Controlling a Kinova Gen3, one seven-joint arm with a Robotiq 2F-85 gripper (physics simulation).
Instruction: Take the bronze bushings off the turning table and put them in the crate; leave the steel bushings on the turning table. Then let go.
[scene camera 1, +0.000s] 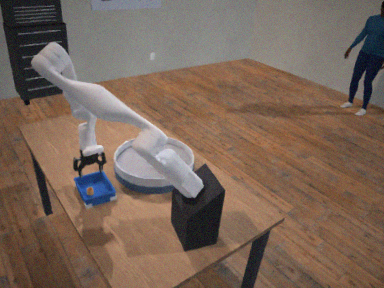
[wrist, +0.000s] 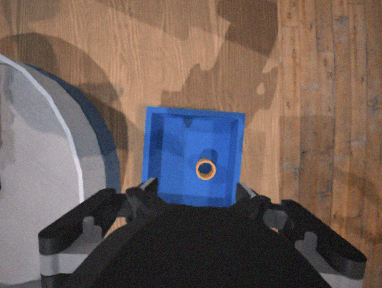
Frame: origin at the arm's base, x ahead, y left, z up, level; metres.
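Seen in the pictures: gripper, fingertip midpoint: (scene camera 1: 91, 174) (wrist: 196, 189); arm's base, origin of the base link: (scene camera 1: 192, 187).
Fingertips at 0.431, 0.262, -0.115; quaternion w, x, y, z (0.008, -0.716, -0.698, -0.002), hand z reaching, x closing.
Offsets run from my fingertips to a thing's top centre, as dx, dy, dz. Level surfaces: height alone.
A bronze bushing @[-0.004, +0.016, -0.080] (scene camera 1: 90, 191) (wrist: 205, 169) stands upright inside the blue crate @[-0.004, -0.008, -0.061] (scene camera 1: 111, 196) (wrist: 195, 111), its ring opening facing up. My gripper (scene camera 1: 92, 173) (wrist: 196, 189) is open and empty. It hangs above the crate, at the crate's back edge in the scene view, with its fingers apart. The turning table (scene camera 1: 145, 183) (wrist: 70, 131) is a round, pale, rimmed disc on a blue base beside the crate. The arm hides part of its top in the scene view, and its left part is cut off in the wrist view. I can make out no steel bushings.
The wooden table @[dz -0.111] (scene camera 1: 135, 240) (wrist: 150, 65) carries the crate, the turning table and the black arm pedestal (scene camera 1: 199, 220). The turning table's raised rim stands close beside the crate. A dark tool cabinet (scene camera 1: 37, 60) and a person (scene camera 1: 370, 55) stand away from the table.
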